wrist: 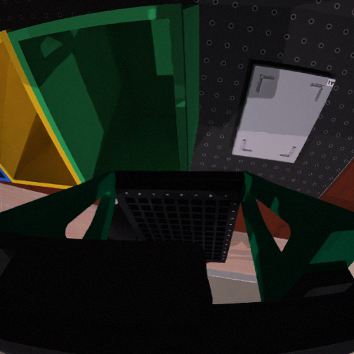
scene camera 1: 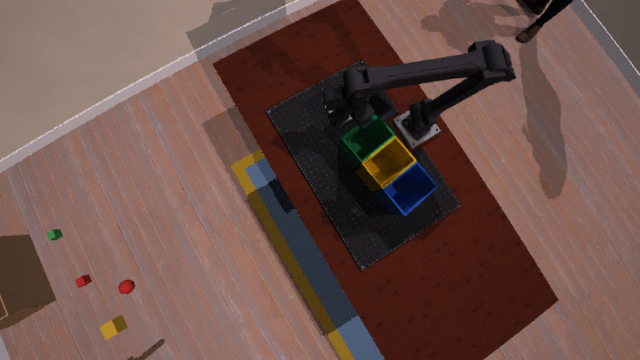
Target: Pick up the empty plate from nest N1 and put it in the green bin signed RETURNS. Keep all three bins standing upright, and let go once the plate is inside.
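Where they show: gripper, fingertip midpoint: [scene camera 1: 360, 118]; arm's base, link origin: [scene camera 1: 415, 126].
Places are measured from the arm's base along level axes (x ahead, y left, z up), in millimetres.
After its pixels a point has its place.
My gripper [scene camera 1: 370, 113] @(x 273, y -153, z 215 mm) [wrist: 177, 178] is shut on the empty plate [wrist: 180, 215], a black gridded plate between its green fingers. In the scene view the plate [scene camera 1: 384, 104] @(x 166, y -136, z 224 mm) shows as a dark shape beside the gripper, partly hidden by the arm. The gripper is in the air at the upper edge of the green bin [scene camera 1: 369, 137] @(x 205, y -98, z -11 mm) [wrist: 65, 95], which stands upright and open. In the wrist view the bin's opening is ahead and to the left of the plate. No RETURNS sign is readable. A pale nest [wrist: 285, 110] with corner brackets, its tag not clearly readable, lies bare at the right.
The yellow bin [scene camera 1: 390, 162] @(x 208, y 54, z -10 mm) [wrist: 25, 145] stands upright against the green one, and the blue bin [scene camera 1: 411, 189] @(x 217, y 210, z -10 mm) stands upright beyond it. All are on the black perforated board [scene camera 1: 367, 250] @(x 551, y 284, z -13 mm) [wrist: 225, 65]. The arm's pale base plate [scene camera 1: 401, 120] @(x 32, y -64, z -3 mm) is close to the green bin.
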